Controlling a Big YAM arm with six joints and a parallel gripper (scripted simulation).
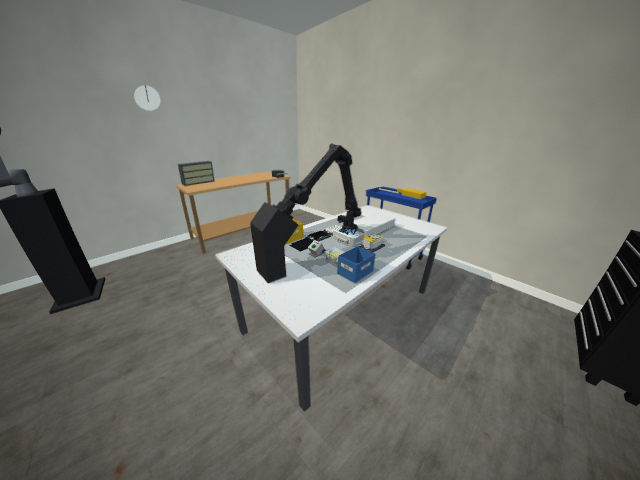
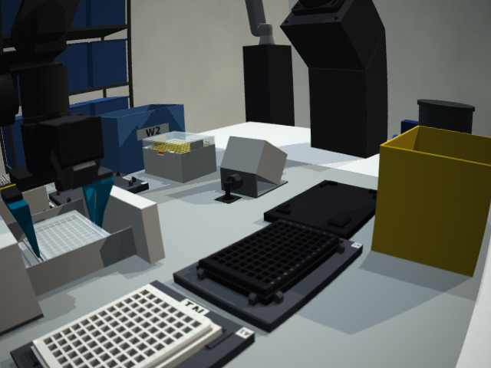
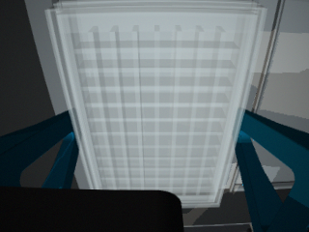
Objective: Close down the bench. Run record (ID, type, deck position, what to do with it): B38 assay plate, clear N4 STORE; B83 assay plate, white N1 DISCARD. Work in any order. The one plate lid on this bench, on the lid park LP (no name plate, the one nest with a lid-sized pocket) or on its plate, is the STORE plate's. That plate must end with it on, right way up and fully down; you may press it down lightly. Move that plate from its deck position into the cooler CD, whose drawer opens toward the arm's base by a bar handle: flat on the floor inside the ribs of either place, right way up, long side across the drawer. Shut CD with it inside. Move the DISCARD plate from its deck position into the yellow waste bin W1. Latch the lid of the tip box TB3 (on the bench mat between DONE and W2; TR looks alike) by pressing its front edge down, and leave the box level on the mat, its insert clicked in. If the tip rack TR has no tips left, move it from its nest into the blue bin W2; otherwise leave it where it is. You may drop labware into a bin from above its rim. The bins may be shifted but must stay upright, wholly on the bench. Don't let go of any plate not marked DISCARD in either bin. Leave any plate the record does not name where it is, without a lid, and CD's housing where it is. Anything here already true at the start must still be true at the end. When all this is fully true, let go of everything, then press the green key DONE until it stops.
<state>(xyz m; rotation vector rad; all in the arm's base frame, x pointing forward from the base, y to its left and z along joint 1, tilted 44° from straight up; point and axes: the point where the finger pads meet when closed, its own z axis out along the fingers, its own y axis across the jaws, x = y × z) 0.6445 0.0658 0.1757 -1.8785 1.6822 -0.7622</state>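
Now: hand right at the clear plate lid. Round my hand: white plate: 2 cm ahead, 19 cm to the left, 1 cm below; cooler drawer: 3 cm ahead; clear plate: right at my hand.
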